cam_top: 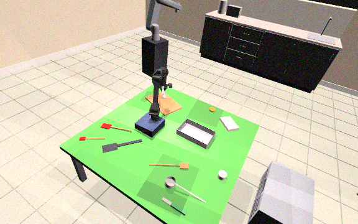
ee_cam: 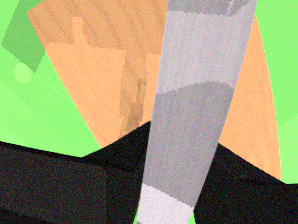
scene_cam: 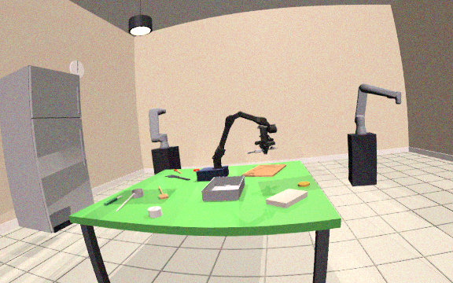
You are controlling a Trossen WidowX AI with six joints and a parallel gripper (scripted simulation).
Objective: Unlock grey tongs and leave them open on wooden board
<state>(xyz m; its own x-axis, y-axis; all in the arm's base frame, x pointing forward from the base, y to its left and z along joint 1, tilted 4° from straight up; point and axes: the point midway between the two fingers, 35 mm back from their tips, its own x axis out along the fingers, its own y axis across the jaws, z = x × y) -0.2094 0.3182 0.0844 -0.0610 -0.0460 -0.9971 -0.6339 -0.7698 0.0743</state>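
My gripper tip is 120 mm above the wooden board and 30 mm short of it. The rest, counted from my gripper tip: dark spatula: 690 mm to the right, 210 mm ahead, 120 mm below; pale block: 710 mm ahead, 240 mm to the left, 110 mm below; grey roasting tin: 560 mm ahead, 130 mm to the right, 100 mm below.
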